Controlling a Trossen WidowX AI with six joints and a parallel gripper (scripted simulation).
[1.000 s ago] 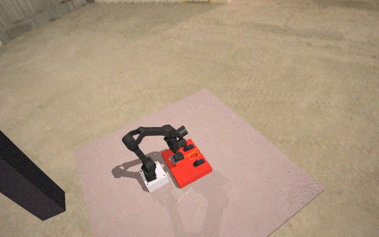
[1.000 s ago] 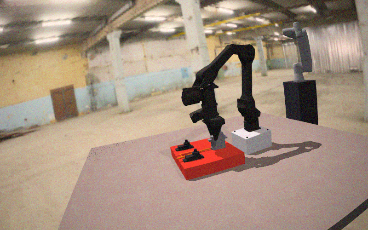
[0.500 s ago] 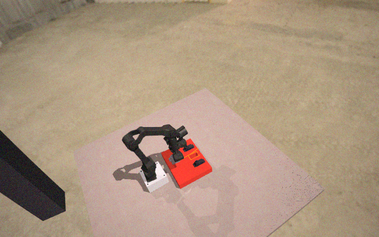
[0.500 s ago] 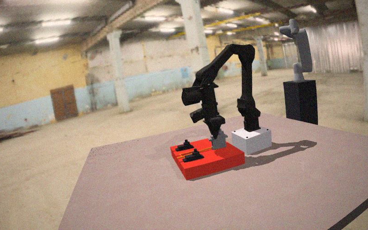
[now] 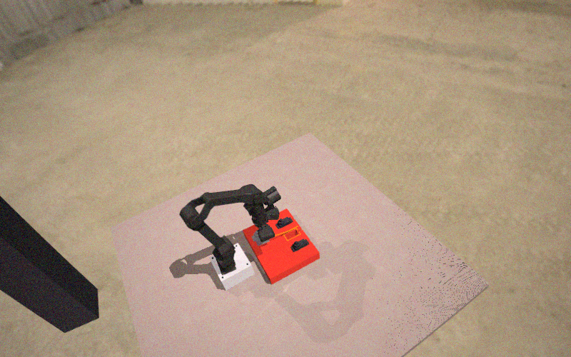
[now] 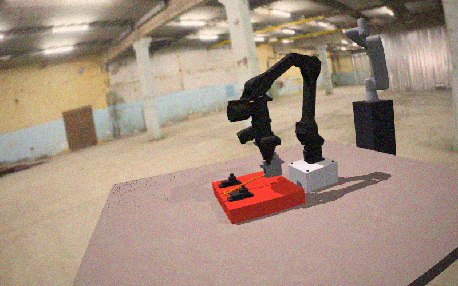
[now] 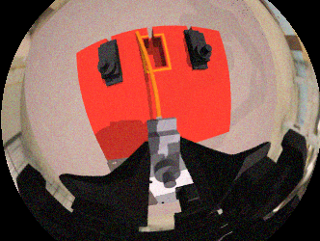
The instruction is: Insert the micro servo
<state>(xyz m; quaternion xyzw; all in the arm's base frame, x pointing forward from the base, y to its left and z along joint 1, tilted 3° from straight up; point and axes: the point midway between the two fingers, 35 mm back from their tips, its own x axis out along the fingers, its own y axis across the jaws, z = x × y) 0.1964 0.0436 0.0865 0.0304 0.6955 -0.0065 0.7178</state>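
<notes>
Now: the red deck 100 mm below my gripper tip, 20 mm to the right of it and 10 mm ahead of it.
</notes>
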